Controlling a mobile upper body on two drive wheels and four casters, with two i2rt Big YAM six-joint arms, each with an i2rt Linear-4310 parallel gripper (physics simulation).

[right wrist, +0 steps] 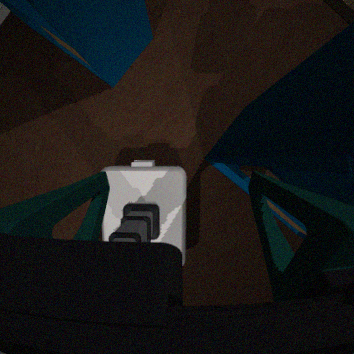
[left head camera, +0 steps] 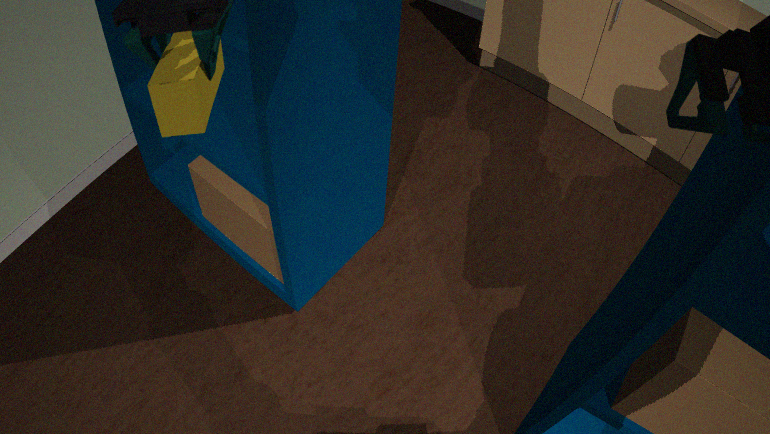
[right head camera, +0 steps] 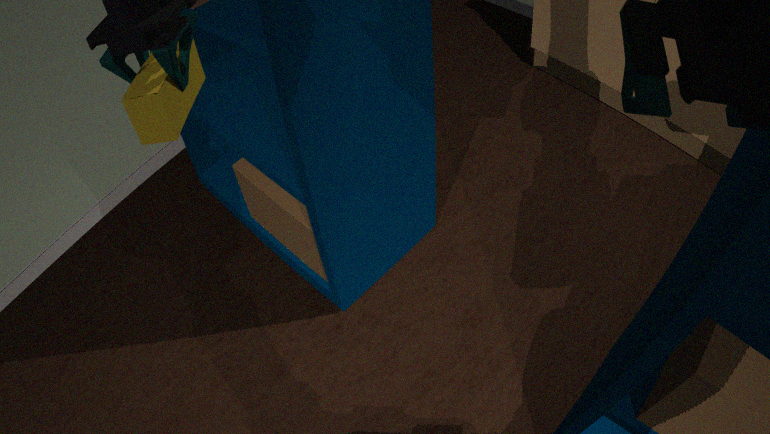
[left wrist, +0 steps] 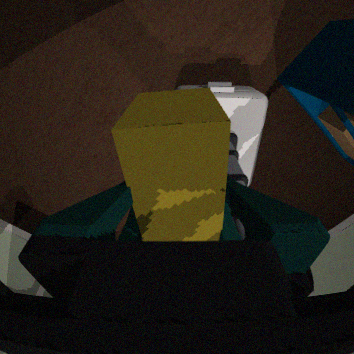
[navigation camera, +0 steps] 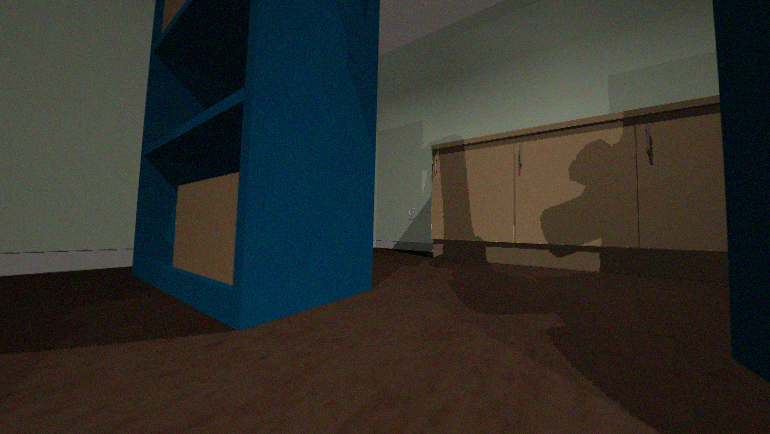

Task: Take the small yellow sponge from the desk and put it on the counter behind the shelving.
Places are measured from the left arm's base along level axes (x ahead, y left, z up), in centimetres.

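Where they show: left gripper, fingertip midpoint: (right head camera: 167, 90) (left wrist: 178, 178); right gripper, fingertip midpoint: (right wrist: 178, 179) (left head camera: 708, 126) (right head camera: 679, 110).
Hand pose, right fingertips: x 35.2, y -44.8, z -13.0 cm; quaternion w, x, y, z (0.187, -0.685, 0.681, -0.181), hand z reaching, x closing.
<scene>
Each offset is from my right fingertips to the top centre of the thing.
The yellow sponge @(dx +10.6, dy +44.7, dz -2.8 cm) (left head camera: 186, 107) (right head camera: 161, 115) (left wrist: 175, 155) is held by my left gripper (left head camera: 180, 53) (right head camera: 159, 67) (left wrist: 178, 178), which is shut on it. In the left head camera, the sponge appears in front of the left blue shelving unit (left head camera: 334, 134) (right head camera: 377, 134) (navigation camera: 307, 161); I see no clear contact between them. My right gripper (right wrist: 178, 179) is open and empty, high at the right of both head views. The wooden counter (left head camera: 566, 48) (navigation camera: 571, 121) stands beyond the gap between the shelving units. In the head views its top is mostly out of frame or hidden.
A second blue shelving unit (left head camera: 620, 269) (right head camera: 663, 280) (navigation camera: 746, 188) stands close at the right. A cardboard box @(dx +82.0, dy +59.3, dz -93.4 cm) (left head camera: 237, 215) (right head camera: 280, 231) (navigation camera: 207, 229) sits on the left unit's bottom shelf. A wall (left head camera: 48, 107) (navigation camera: 70, 134) runs along the left. My white base (left wrist: 250, 115) (right wrist: 170, 200) shows in both wrist views.
</scene>
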